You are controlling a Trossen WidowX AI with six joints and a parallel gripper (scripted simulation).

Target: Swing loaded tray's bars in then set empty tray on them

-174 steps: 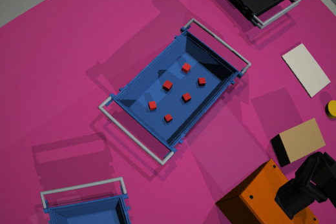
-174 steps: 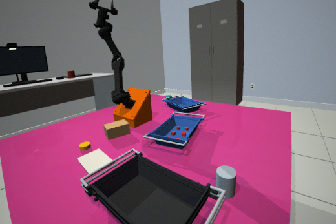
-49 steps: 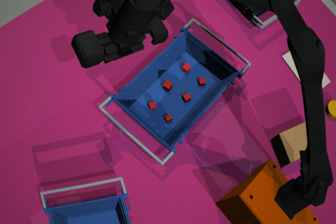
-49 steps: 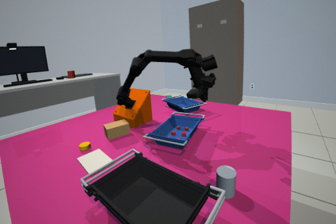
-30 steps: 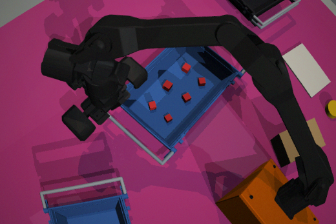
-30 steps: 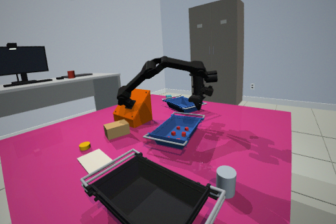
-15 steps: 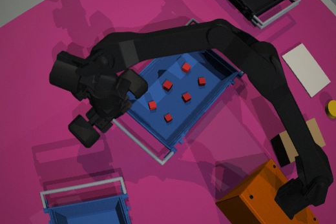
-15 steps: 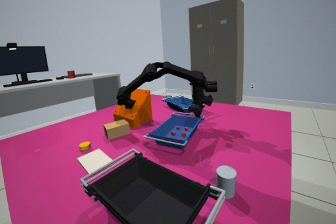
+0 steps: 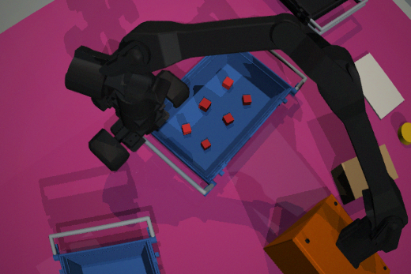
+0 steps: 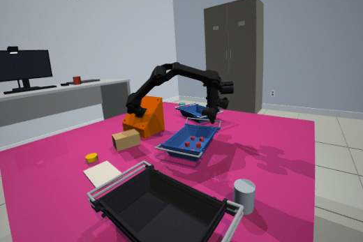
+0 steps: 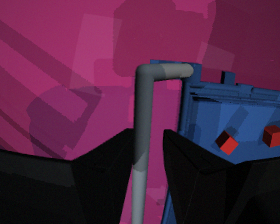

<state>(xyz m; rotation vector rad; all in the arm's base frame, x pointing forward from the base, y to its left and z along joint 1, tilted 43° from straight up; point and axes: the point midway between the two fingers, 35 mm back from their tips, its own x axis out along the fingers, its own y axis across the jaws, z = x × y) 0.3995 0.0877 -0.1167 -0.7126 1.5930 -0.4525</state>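
Right now the blue tray is 24 cm behind my gripper tip, 23 cm to the left of it and 3 cm below it. From my gripper tip the other things lie so: white card 21 cm behind, 52 cm to the right, 7 cm below; then grey cylinder 28 cm ahead, 38 cm to the right, 4 cm below; then cardboard box 33 cm behind, 31 cm to the right, 4 cm below.
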